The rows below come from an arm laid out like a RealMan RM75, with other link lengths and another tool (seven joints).
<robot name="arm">
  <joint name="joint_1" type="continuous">
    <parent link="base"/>
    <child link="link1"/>
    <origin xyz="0 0 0.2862" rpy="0 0 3.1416"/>
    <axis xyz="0 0 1"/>
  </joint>
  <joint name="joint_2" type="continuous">
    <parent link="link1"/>
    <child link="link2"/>
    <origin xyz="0 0 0" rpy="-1.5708 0 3.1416"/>
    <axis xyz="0 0 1"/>
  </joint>
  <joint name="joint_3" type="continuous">
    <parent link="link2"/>
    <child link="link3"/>
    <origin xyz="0 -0.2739 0" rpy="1.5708 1.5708 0"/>
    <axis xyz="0 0 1"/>
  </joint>
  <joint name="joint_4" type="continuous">
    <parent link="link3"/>
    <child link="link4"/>
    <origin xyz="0 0 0" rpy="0 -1.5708 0"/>
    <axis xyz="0 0 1"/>
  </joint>
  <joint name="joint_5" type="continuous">
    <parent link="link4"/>
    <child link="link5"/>
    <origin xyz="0.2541 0 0" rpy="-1.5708 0 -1.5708"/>
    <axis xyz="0 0 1"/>
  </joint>
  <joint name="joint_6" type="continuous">
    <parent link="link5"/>
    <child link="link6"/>
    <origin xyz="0 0 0" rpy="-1.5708 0 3.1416"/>
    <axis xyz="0 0 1"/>
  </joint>
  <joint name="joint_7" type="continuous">
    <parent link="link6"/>
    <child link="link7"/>
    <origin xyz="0 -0.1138 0" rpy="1.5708 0 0"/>
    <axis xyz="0 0 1"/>
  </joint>
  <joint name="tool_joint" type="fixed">
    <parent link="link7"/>
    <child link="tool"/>
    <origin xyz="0.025 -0.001 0.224" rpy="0 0.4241 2.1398"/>
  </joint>
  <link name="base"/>
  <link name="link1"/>
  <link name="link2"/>
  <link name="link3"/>
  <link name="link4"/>
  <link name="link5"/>
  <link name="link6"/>
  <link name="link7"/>
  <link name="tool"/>
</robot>
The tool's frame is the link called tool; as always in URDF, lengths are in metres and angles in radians. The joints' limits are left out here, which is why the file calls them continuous.
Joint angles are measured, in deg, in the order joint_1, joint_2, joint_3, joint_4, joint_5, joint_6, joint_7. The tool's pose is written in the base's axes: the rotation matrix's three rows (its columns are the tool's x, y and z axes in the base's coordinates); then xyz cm. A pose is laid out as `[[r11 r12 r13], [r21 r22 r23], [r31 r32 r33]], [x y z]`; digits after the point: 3 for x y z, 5 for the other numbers.
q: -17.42, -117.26, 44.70, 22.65, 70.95, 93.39, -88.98
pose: [[0.31728 -0.47837 0.81884], [-0.93159 0.00430 0.36348], [-0.17740 -0.87815 -0.44428]], [-23.215 46.183 2.599]
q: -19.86, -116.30, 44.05, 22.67, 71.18, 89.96, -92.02
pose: [[0.34971 -0.47738 0.80611], [-0.92272 -0.02658 0.38456], [-0.16215 -0.87829 -0.44979]], [-23.479 48.643 3.091]
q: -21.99, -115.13, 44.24, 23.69, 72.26, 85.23, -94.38
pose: [[0.37841 -0.51160 0.77141], [-0.91114 -0.05894 0.40786], [-0.16319 -0.85720 -0.48845]], [-24.149 51.232 3.219]
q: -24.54, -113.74, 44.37, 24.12, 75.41, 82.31, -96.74
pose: [[0.37679 -0.55383 0.74250], [-0.91521 -0.09892 0.39064], [-0.14290 -0.82673 -0.54415]], [-23.992 52.992 2.488]
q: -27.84, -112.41, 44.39, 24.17, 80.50, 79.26, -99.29
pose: [[0.36953 -0.61050 0.70053], [-0.92249 -0.15047 0.35549], [-0.11162 -0.77759 -0.61878]], [-23.661 54.663 0.820]
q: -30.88, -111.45, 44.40, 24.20, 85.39, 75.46, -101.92
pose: [[0.38161 -0.66118 0.64592], [-0.91948 -0.20007 0.33843], [-0.09454 -0.72306 -0.68429]], [-23.928 56.418 -0.688]
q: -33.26, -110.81, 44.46, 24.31, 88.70, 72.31, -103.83
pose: [[0.39204 -0.69650 0.60100], [-0.91490 -0.22684 0.33392], [-0.09624 -0.68076 -0.72616]], [-24.092 57.954 -1.427]
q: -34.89, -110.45, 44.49, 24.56, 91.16, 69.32, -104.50
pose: [[0.39828 -0.73020 0.55514], [-0.90962 -0.23645 0.34159], [-0.11817 -0.64102 -0.75838]], [-24.532 59.274 -1.755]
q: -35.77, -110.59, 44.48, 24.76, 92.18, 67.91, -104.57
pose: [[0.39588 -0.74491 0.53701], [-0.90910 -0.23537 0.34370], [-0.12964 -0.62427 -0.77038]], [-24.412 59.909 -2.031]
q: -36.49, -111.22, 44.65, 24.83, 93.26, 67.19, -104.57
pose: [[0.38848 -0.75496 0.52832], [-0.91312 -0.23844 0.33069], [-0.12369 -0.61089 -0.78199]], [-23.963 59.990 -3.045]
